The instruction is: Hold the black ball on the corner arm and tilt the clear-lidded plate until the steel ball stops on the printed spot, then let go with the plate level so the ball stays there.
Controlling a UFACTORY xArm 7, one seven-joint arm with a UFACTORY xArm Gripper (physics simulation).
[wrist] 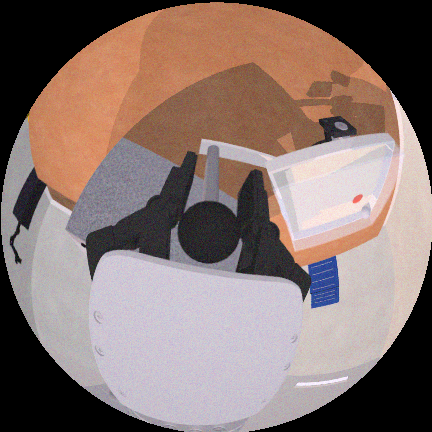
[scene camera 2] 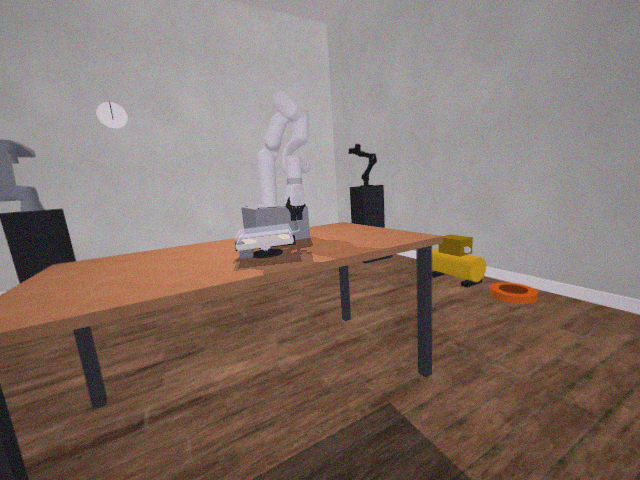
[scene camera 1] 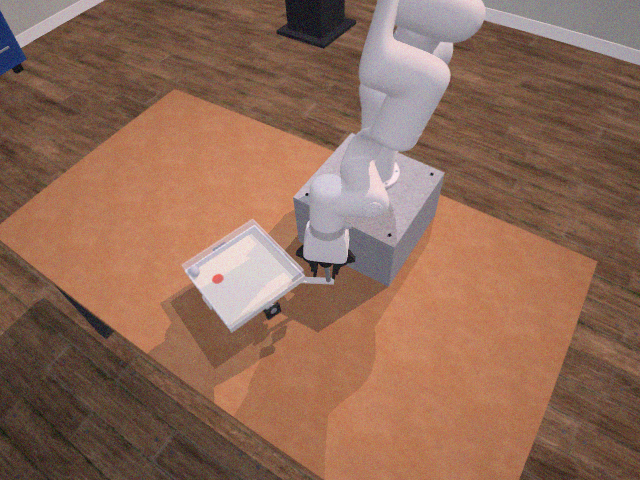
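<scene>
The clear-lidded plate [scene camera 1: 242, 291] [scene camera 2: 264, 239] [wrist: 320, 195] stands raised above the table; its exact tilt is hard to tell. The steel ball [scene camera 1: 193, 271] [wrist: 367, 209] is in the corner diagonally opposite the corner arm [scene camera 1: 317, 280] [wrist: 240, 149], apart from the red printed spot [scene camera 1: 217, 278] [wrist: 357, 198] but near it. A grey post [wrist: 213, 172] rises from the arm's end to the black ball [wrist: 210, 232]. My gripper [scene camera 1: 325, 273] [scene camera 2: 296, 217] [wrist: 219, 173] is shut on the black ball, with a finger on each side. The fingers hide the ball in scene camera 1.
The grey base block [scene camera 1: 413, 248] [scene camera 2: 258, 217] [wrist: 125, 185] stands close behind my gripper. A small black block [scene camera 1: 272, 310] [wrist: 340, 125] with a grey disc sits beside the plate. The orange table top [scene camera 1: 439, 320] lies below, and its edge [scene camera 1: 217, 410] runs past the plate's far side.
</scene>
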